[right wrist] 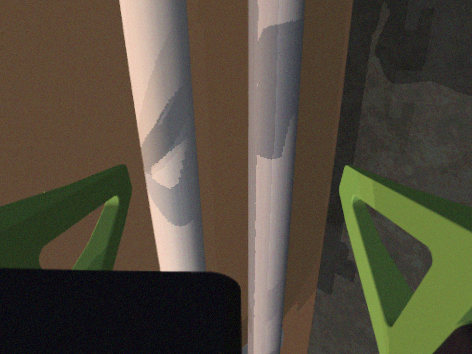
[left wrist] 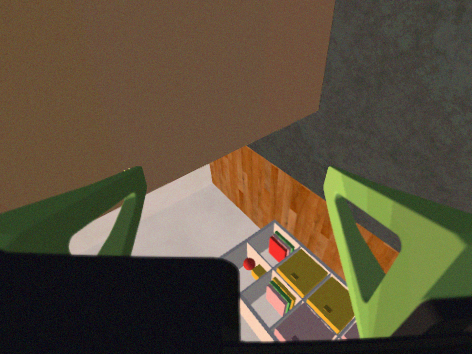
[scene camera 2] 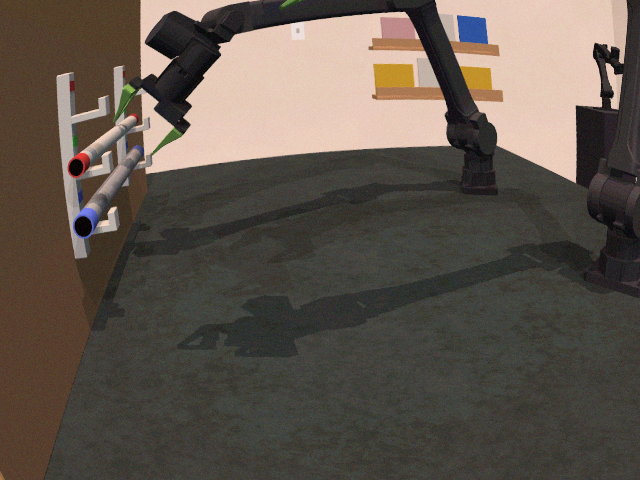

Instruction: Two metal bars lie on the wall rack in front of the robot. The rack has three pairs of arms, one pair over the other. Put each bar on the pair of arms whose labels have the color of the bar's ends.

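Places are measured from the left arm's base along level axes (x back, y right, z up), in millimetres.
Pixels of known places: left gripper, fingertip midpoint: (left wrist: pixel 235 176); right gripper, fingertip midpoint: (right wrist: pixel 235 176) (scene camera 2: pixel 132 137); left arm's base at its link origin: (scene camera 2: pixel 619 280); right arm's base at its link origin: (scene camera 2: pixel 479 188).
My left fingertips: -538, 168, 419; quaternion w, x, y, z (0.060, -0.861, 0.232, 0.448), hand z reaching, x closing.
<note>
For each thing: its middle in the pictures, then the offset to it from my left fingertips, as dx, dy, dz. "spot": a spot on its surface instead. Level surfaces: height alone.
- white wall rack at a spot on its surface: (scene camera 2: pixel 64 103) spot: -109, +285, -102
- red-ended bar at the middle of its body: (right wrist: pixel 183 265) (scene camera 2: pixel 111 137) +13, +455, -184
- blue-ended bar at the middle of its body: (right wrist: pixel 269 214) (scene camera 2: pixel 116 180) +16, +456, -257
- dark table at its surface level: dz -419
The white wall rack (scene camera 2: pixel 64 103) has a red label at its top arms, green at its middle arms and blue at its bottom arms. The red-ended bar (scene camera 2: pixel 106 140) (right wrist: pixel 162 75) lies on the middle arms. The blue-ended bar (scene camera 2: pixel 112 186) (right wrist: pixel 274 200) lies on the bottom arms. My right gripper (scene camera 2: pixel 133 137) (right wrist: pixel 235 176) is open and empty near the bars' far part; both bars run between its spread fingers in the right wrist view, their ends out of view. My left gripper (left wrist: pixel 235 176) is open and empty; a green finger piece shows at scene camera 2's top edge.
The brown wall panel (scene camera 2: pixel 31 284) (left wrist: pixel 150 75) carries the rack and stands at the edge of the dark table (scene camera 2: pixel 361 403). The left arm's base (scene camera 2: pixel 620 258) stands at the right. In the left wrist view, a compartment shelf (left wrist: pixel 274 225) shows beyond the table edge.
</note>
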